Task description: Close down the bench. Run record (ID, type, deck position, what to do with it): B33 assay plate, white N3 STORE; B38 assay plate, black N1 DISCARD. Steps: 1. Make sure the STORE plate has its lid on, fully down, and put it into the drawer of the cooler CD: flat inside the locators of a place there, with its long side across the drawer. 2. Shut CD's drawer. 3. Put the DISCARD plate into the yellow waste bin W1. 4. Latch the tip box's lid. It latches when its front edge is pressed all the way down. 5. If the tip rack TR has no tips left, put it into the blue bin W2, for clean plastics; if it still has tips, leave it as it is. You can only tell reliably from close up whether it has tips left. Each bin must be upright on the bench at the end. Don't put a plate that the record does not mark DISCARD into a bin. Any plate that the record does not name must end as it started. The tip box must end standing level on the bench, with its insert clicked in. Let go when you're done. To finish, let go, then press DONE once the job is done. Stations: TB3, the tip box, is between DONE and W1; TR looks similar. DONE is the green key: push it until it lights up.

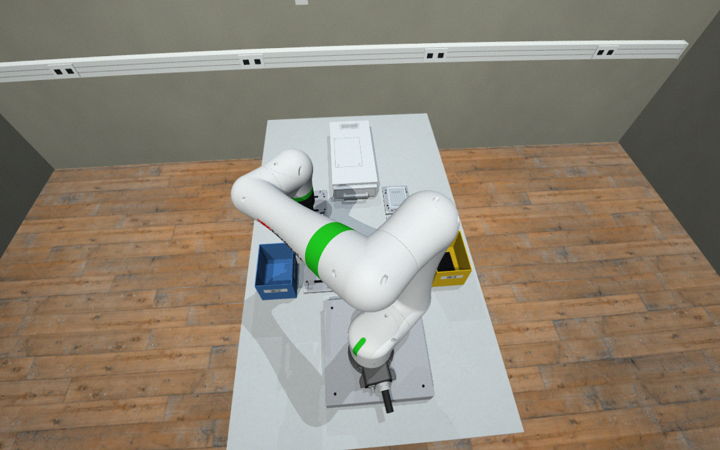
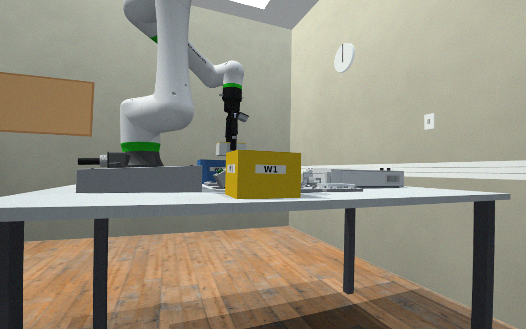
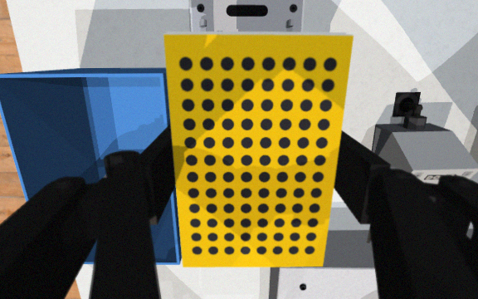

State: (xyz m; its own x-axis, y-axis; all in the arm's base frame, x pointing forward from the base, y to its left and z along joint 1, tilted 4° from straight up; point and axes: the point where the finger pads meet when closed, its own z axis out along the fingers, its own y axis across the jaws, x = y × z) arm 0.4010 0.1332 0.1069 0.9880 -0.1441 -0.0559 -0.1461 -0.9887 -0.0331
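My gripper is now 30 mm past the blue bin W2, 130 mm to the right of it and 150 mm above it. Round my hand: tip rack TR 10 mm behind, 10 mm below; grey slotted nest 40 mm behind, 20 mm to the right, 180 mm below; grey N3 nest 140 mm ahead, 20 mm to the right, 180 mm below.
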